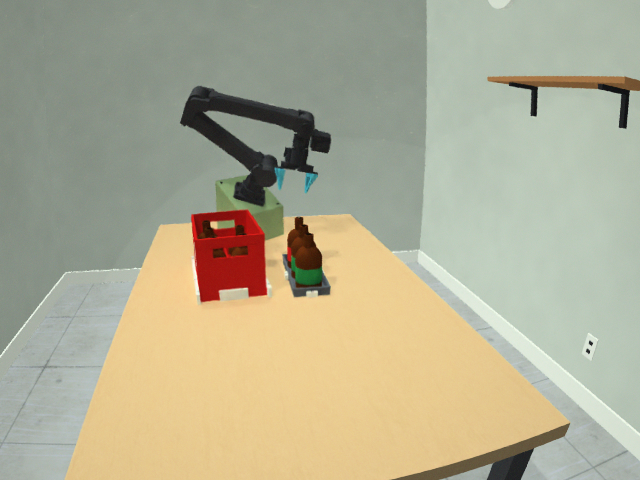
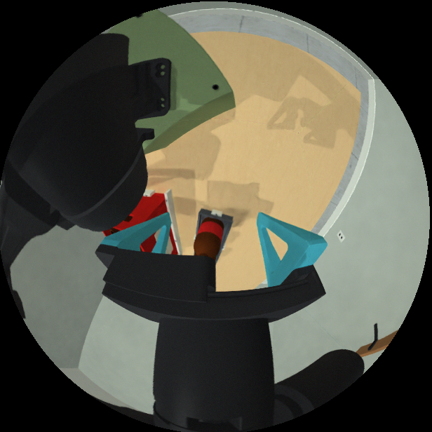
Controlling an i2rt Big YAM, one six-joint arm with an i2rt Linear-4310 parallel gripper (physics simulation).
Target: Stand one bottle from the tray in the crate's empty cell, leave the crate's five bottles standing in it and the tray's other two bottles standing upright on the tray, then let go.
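Places are measured from the arm's base along level axes (x ahead, y left, z up), in metres.
Pixels of known places: gripper, fingertip midpoint: (image 1: 292,191); arm's base, link origin: (image 1: 248,195).
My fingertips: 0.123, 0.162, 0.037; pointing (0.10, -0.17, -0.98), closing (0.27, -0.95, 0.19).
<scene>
For each thing: its top centre in the pictures, then the offset to it from my fingertips, as dx, dy, dz. "spot": a spot on its surface instead. Level surfaces: height alone.
- dark grey tray, surface spot: (image 1: 311,291) spot: +0.421, +0.035, -0.186
- nearest bottle, top centre: (image 1: 308,234) +0.366, +0.031, -0.041
- far bottle, top centre: (image 1: 299,217) +0.198, +0.013, -0.041
- red crate, top centre: (image 1: 224,223) +0.292, -0.208, -0.026
- table's, surface height: dz -0.201
Three brown bottles stand upright in a row on the dark grey tray (image 1: 311,291) (image 2: 226,218). The nearest bottle (image 1: 308,258) and the middle one have green bands. The far bottle (image 1: 292,240) (image 2: 208,236) has a red band. The red crate (image 1: 232,273) (image 2: 156,205) stands left of the tray, with several bottle necks showing inside; its walls hide the cells, and I cannot tell which one is empty. My gripper (image 1: 294,181) (image 2: 213,216) is open and empty, fingers pointing down, high above the tray's far end.
The green base block (image 1: 268,214) (image 2: 190,95) of the arm stands behind the crate at the table's (image 1: 320,372) far end. White brackets (image 1: 233,294) sit at the crate's foot. A wooden shelf (image 1: 563,81) (image 2: 382,342) is on the right wall, well away from the arm.
</scene>
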